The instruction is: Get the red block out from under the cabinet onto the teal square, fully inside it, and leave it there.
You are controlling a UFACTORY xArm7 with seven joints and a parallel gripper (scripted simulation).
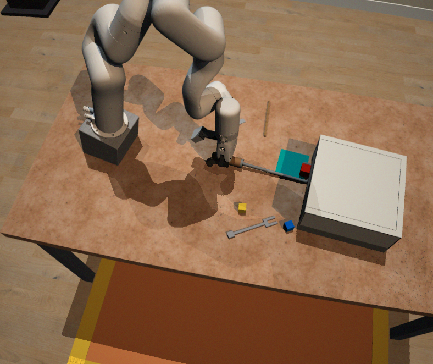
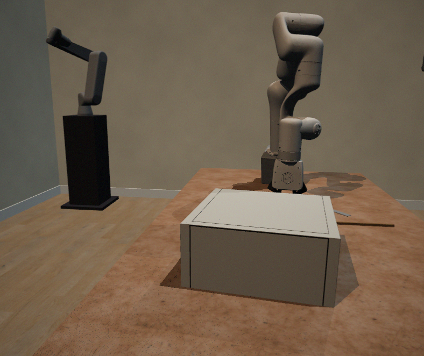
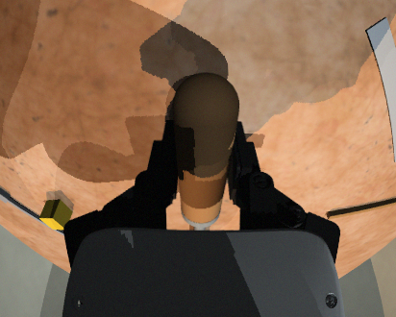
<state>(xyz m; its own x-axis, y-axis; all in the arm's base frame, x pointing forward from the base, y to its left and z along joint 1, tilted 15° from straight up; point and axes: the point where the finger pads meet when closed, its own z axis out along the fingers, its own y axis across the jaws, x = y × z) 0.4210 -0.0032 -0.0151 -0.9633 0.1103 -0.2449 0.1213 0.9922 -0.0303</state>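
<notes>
Right now the flat grey strip is 16 cm to the left of my hand, 2 cm below it and 2 cm behind it. The rest, counted from my hand: teal square 24 cm ahead, 3 cm to the left, 2 cm below; then yellow cube 18 cm to the right, 8 cm ahead, 1 cm below; then grey hook tool 14 cm ahead, 2 cm to the left, 1 cm below.
</notes>
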